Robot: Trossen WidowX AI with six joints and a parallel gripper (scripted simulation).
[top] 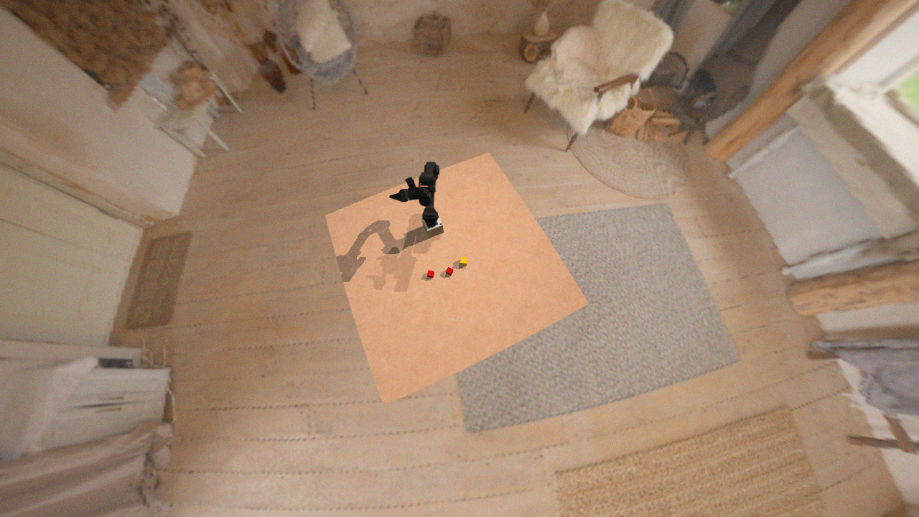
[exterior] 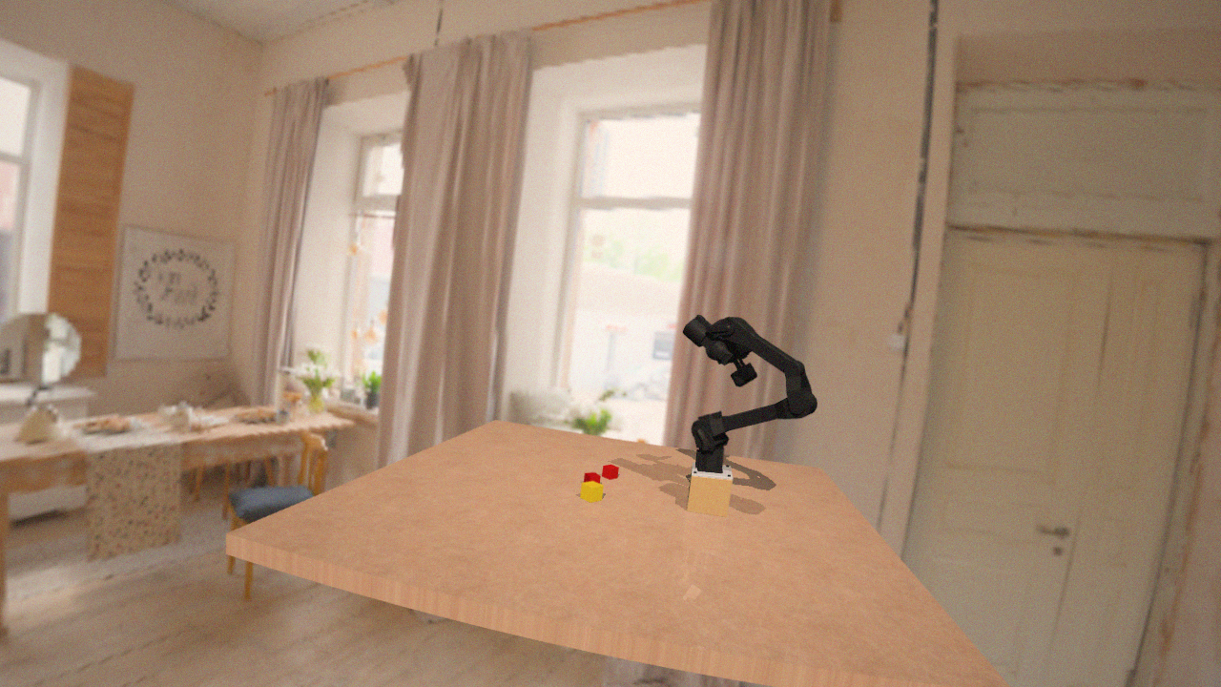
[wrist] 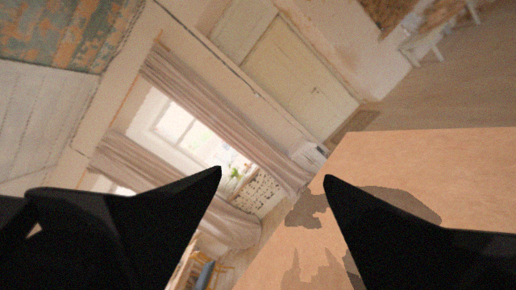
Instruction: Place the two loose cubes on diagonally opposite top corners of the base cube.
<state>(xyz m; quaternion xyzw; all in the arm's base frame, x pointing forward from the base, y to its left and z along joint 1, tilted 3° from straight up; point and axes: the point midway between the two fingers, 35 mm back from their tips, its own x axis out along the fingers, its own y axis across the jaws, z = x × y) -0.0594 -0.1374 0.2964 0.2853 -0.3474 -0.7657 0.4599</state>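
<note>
The yellow base cube lies 38 cm below my gripper tip, 35 cm ahead of it and 23 cm to the left of it.
</note>
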